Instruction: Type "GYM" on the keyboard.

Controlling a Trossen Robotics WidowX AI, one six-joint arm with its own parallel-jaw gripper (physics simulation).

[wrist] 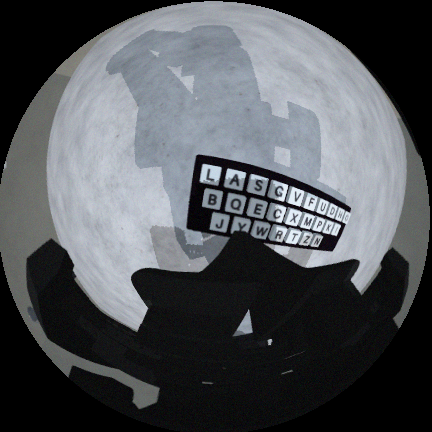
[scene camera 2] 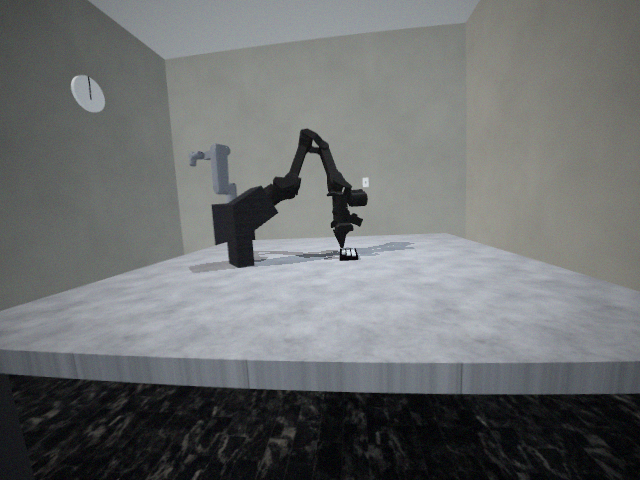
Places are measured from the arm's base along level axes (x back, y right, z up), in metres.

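Pixels of known places: gripper, between the fingertips: [wrist: 238, 235] [scene camera 2: 342, 247]; arm's base, origin of its link: [scene camera 2: 264, 200].
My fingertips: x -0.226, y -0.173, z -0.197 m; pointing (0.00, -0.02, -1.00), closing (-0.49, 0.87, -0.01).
Note:
Ahead of a thing's pixels: the offset from my fingertips to its top centre. Level surfaces: height alone.
The small black keyboard {dz -0.004, dx -0.039, dy +0.038 m} [scene camera 2: 348, 257] [wrist: 200, 223] has white letter keys in three rows and lies on the table. In the wrist view, the G key {dz -0.004, dx -0.046, dy +0.007 m} [wrist: 278, 191] is in the top row between S and V. The M key {dz -0.004, dx -0.044, dy +0.051 m} [wrist: 307, 220] is in the middle row between X and P. The Y key {dz -0.004, dx -0.005, dy -0.001 m} [wrist: 241, 225] is in the bottom row between J and W. My gripper [scene camera 2: 341, 246] [wrist: 238, 235] is shut and empty, pointing down. Its tips overlap the lower edge of Y in the wrist view; whether they touch it I cannot tell.
The pale marbled table {dz -0.022 m} [scene camera 2: 320, 315] bears my arm's black base [scene camera 2: 241, 248] left of the keyboard. A grey arm [scene camera 2: 220, 167] shows behind that base. A round clock [scene camera 2: 87, 93] hangs on the left wall. My arm's shadow falls around the keyboard.

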